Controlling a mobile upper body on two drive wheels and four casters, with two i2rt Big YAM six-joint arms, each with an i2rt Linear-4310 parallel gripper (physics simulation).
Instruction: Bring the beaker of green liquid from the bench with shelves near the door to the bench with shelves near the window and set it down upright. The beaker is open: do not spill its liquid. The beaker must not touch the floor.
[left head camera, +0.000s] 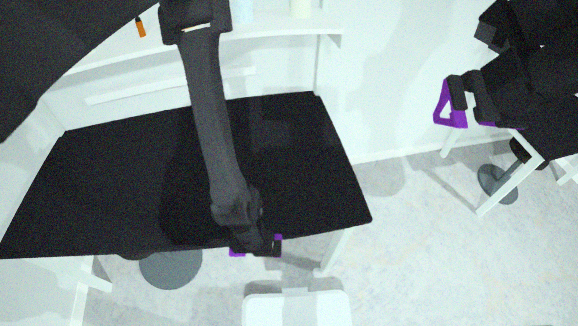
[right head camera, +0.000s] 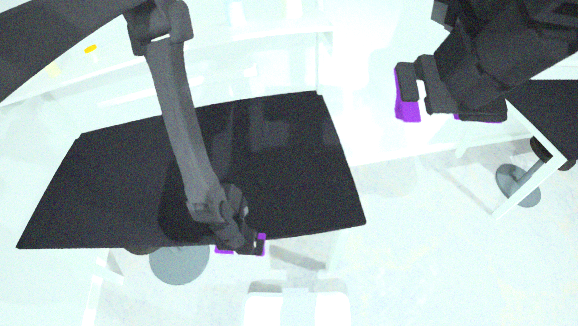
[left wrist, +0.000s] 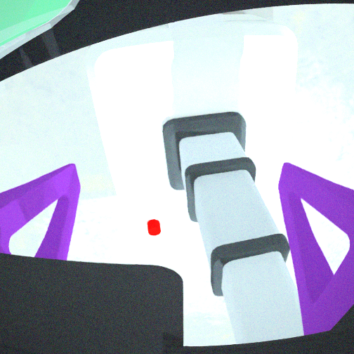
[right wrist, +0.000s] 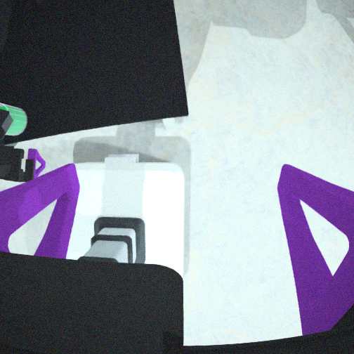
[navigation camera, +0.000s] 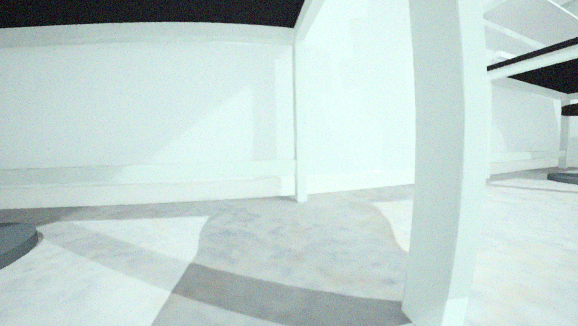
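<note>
The beaker of green liquid (left wrist: 25, 17) (right wrist: 16, 120) stands near the front edge of the black bench top (left head camera: 305, 185) (right head camera: 305, 185) (right wrist: 110, 60). In the left wrist view part of it shows at the top left corner, outside the fingers. The left arm hides it in both head views. My left gripper (left head camera: 258, 245) (right head camera: 243, 244) (left wrist: 178, 174) is open and empty, at the front edge of the bench, close to the beaker. My right gripper (left head camera: 472, 119) (right head camera: 439, 116) (right wrist: 178, 175) is open and empty, off to the right of this bench.
A shelf (left head camera: 280, 34) behind the bench top holds an orange bottle (left head camera: 141, 28). A second black bench (left head camera: 562, 140) is at the right, with a stool base (left head camera: 487, 177) below. Another stool base (left head camera: 171, 267) is under the near bench. A white bench leg (navigation camera: 437, 150) stands close ahead.
</note>
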